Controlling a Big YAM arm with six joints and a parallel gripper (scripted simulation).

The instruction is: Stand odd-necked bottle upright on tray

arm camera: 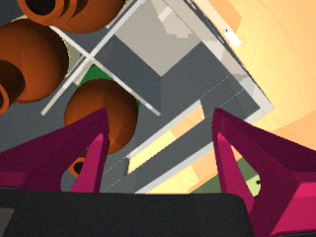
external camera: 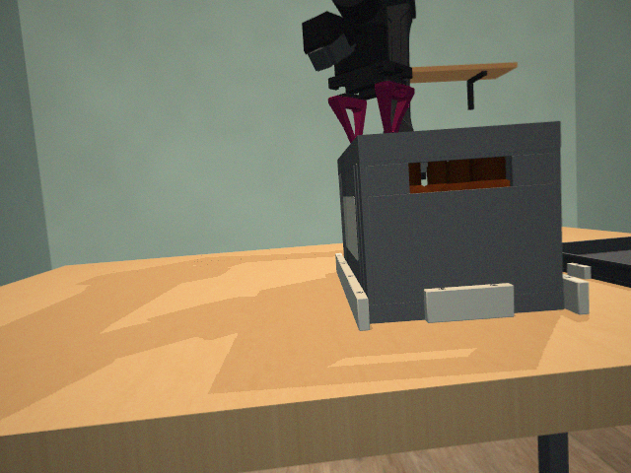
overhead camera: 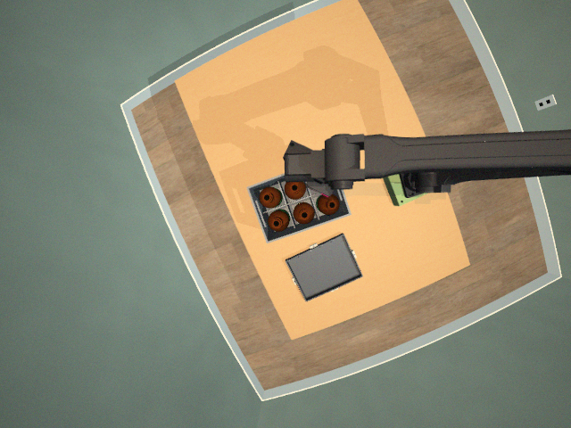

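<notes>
My gripper is now 90 mm short of the dark grey crate, 50 mm to the right of it and 110 mm above it. Round my hand: grey tray: 70 mm ahead, 330 mm to the left, 180 mm below.
</notes>
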